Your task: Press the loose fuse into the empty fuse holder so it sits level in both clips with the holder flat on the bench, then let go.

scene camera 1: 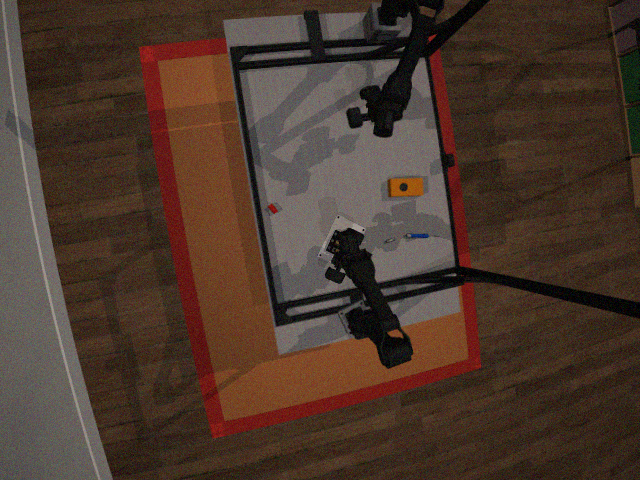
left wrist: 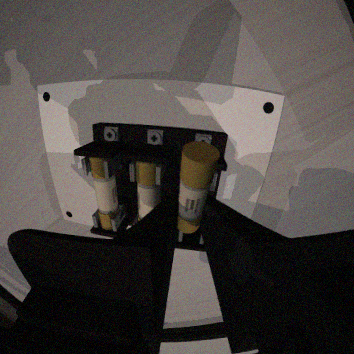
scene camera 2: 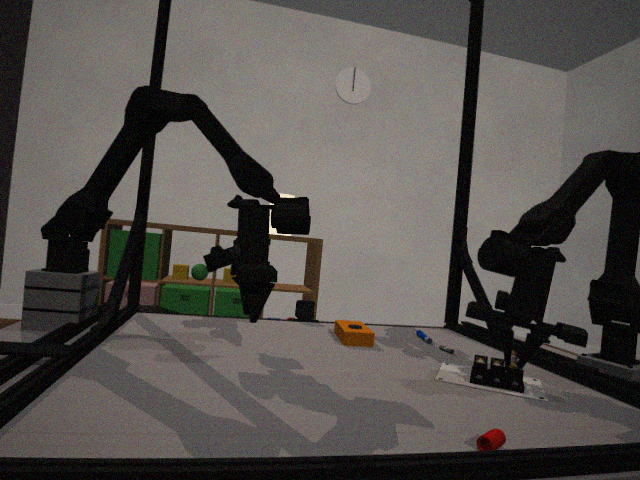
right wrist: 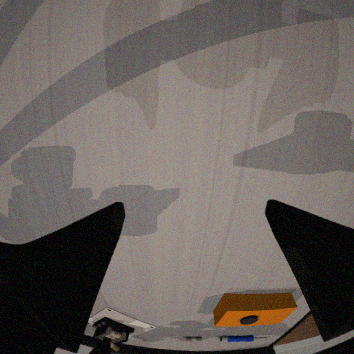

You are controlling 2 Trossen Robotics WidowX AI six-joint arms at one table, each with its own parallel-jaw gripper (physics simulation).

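Where they show: left gripper, fingertip midpoint: (scene camera 1: 338,250) (left wrist: 187,199) (scene camera 2: 511,372) (right wrist: 106,334); right gripper, fingertip midpoint: (scene camera 1: 366,123) (scene camera 2: 249,318) (right wrist: 196,208); left arm's base, origin of the base link: (scene camera 1: 355,318) (scene camera 2: 617,359); right arm's base, origin of the base link: (scene camera 1: 386,16) (scene camera 2: 65,271).
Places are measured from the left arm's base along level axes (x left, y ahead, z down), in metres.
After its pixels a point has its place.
Observation:
A white plate (scene camera 1: 343,222) @(z 0.038, x -0.112, y 0.332 m) (scene camera 2: 454,373) @(z 0.039, x -0.121, y 0.306 m) (left wrist: 55,130) @(z 0.039, x -0.149, y 0.291 m) (right wrist: 117,315) @(z 0.039, x -0.111, y 0.331 m) lies on the bench and carries a row of three black fuse holders. Two hold seated fuses (left wrist: 106,192) @(z 0.010, x -0.086, y 0.277 m) (left wrist: 148,187) @(z 0.009, x -0.071, y 0.255 m). My left gripper (scene camera 2: 511,363) @(z 0.018, x -0.047, y 0.250 m) (left wrist: 187,199) @(z 0.018, x -0.047, y 0.250 m) is shut on the loose fuse (left wrist: 194,190) @(z -0.007, x -0.059, y 0.232 m), which has yellow end caps, over the third holder (scene camera 2: 515,384) @(z 0.028, x -0.021, y 0.275 m), at the right in the left wrist view. The fuse looks tilted, its upper end raised toward the wrist camera. It hides most of that holder, so contact with the clips cannot be told. My right gripper (scene camera 2: 253,317) @(z -0.021, x -0.323, y 0.622 m) (right wrist: 196,208) @(z -0.021, x -0.323, y 0.622 m) is open and empty, high above the bench.
An orange block (scene camera 1: 413,187) @(z 0.011, x -0.408, y 0.340 m) (scene camera 2: 356,338) @(z 0.024, x -0.326, y 0.381 m) (right wrist: 260,317) @(z 0.011, x -0.392, y 0.351 m), a blue-handled tool (scene camera 1: 419,236) @(z 0.028, x -0.361, y 0.157 m) (scene camera 2: 422,335) @(z 0.030, x -0.355, y 0.168 m) (right wrist: 240,338) @(z 0.031, x -0.365, y 0.165 m) and a small grey piece (scene camera 1: 389,240) @(z 0.030, x -0.244, y 0.196 m) (scene camera 2: 446,349) @(z 0.034, x -0.246, y 0.199 m) lie beyond the plate in scene camera 2. A red cylinder (scene camera 1: 272,208) @(z 0.023, x 0.102, y 0.485 m) (scene camera 2: 491,439) @(z 0.024, x 0.110, y 0.495 m) lies near the black frame's edge.

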